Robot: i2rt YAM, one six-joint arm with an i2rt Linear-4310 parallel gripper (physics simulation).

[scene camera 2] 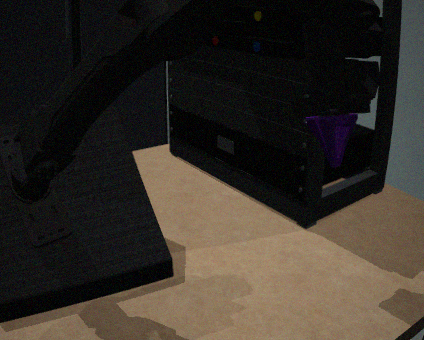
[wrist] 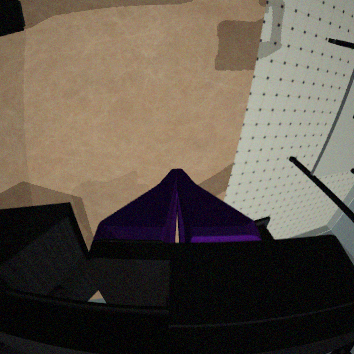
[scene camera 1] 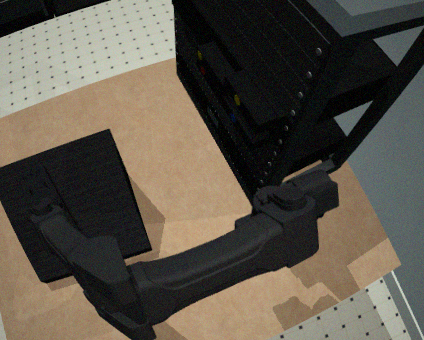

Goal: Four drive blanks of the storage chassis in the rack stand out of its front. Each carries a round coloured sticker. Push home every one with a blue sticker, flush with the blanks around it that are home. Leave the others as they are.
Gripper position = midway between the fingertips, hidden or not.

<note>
In view: the gripper [wrist: 176, 176] and a rack [scene camera 1: 267, 87].
The rack shows as well in scene camera 2 [scene camera 2: 229, 102].
</note>
